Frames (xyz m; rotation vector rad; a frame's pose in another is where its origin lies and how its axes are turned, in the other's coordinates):
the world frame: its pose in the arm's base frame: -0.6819 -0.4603 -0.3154 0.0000 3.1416 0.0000
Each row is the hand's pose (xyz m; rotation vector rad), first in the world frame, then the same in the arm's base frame.
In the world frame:
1: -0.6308 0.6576 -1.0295 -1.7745 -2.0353 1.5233
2: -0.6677 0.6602 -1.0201 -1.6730 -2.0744 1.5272
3: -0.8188 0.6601 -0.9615 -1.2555 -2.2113 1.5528
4: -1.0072 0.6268 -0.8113 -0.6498 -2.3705 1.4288
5: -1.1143 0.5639 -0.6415 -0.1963 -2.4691 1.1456
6: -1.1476 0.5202 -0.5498 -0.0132 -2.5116 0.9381
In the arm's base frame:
1: -0.0511 0.1973 0.7141 1.1132 0.0468 1.2967
2: -0.0142 0.1999 0.7047 1.1178 0.0788 1.2245
3: 0.1369 0.1998 0.6461 1.1396 0.1776 0.9214
4: 0.3253 0.1665 0.4959 1.0565 0.3162 0.4805
5: 0.4324 0.1036 0.3261 0.8546 0.4261 0.1464
6: 0.4657 0.0599 0.2344 0.7020 0.4703 0.0099

